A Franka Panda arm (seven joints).
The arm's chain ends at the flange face. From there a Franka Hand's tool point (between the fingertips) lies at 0.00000 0.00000 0.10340 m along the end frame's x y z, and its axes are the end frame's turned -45 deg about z.
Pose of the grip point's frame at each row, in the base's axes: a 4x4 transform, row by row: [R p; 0 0 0 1], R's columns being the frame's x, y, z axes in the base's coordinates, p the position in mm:
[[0.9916, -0.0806, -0.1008, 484.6], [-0.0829, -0.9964, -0.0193, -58.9], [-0.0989, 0.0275, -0.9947, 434.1], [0, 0, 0, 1]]
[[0.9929, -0.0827, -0.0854, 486.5], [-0.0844, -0.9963, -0.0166, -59.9], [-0.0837, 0.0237, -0.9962, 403.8], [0, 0, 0, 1]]
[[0.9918, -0.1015, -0.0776, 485.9], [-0.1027, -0.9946, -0.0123, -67.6], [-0.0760, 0.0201, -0.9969, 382.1], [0, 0, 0, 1]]
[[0.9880, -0.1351, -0.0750, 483.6], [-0.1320, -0.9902, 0.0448, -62.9], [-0.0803, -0.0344, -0.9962, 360.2], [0, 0, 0, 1]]
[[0.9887, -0.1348, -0.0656, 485.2], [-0.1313, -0.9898, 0.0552, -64.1], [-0.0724, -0.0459, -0.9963, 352.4], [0, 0, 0, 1]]
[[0.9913, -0.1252, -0.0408, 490.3], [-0.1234, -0.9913, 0.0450, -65.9], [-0.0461, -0.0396, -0.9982, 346.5], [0, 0, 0, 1]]
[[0.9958, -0.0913, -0.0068, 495.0], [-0.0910, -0.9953, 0.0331, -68.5], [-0.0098, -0.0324, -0.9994, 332.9], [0, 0, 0, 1]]
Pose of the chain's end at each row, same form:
[[0.6442, -0.7582, -0.1008, 495.0], [-0.7632, -0.6459, -0.0193, -56.9], [-0.0505, 0.0894, -0.9947, 537.0], [0, 0, 0, 1]]
[[0.6436, -0.7606, -0.0854, 495.3], [-0.7642, -0.6448, -0.0166, -58.2], [-0.0424, 0.0759, -0.9962, 506.8], [0, 0, 0, 1]]
[[0.6295, -0.7731, -0.0776, 493.9], [-0.7759, -0.6307, -0.0123, -66.3], [-0.0395, 0.0680, -0.9969, 485.2], [0, 0, 0, 1]]
[[0.6031, -0.7942, -0.0750, 491.4], [-0.7935, -0.6068, 0.0448, -67.5], [-0.0811, 0.0325, -0.9962, 463.2], [0, 0, 0, 1]]
[[0.6038, -0.7944, -0.0656, 492.0], [-0.7927, -0.6071, 0.0552, -69.8], [-0.0837, 0.0187, -0.9963, 455.4], [0, 0, 0, 1]]
[[0.6124, -0.7895, -0.0408, 494.5], [-0.7882, -0.6137, 0.0450, -70.6], [-0.0606, 0.0046, -0.9982, 449.7], [0, 0, 0, 1]]
[[0.6396, -0.7687, -0.0068, 495.7], [-0.7681, -0.6394, 0.0331, -71.9], [-0.0298, -0.0160, -0.9994, 436.2], [0, 0, 0, 1]]

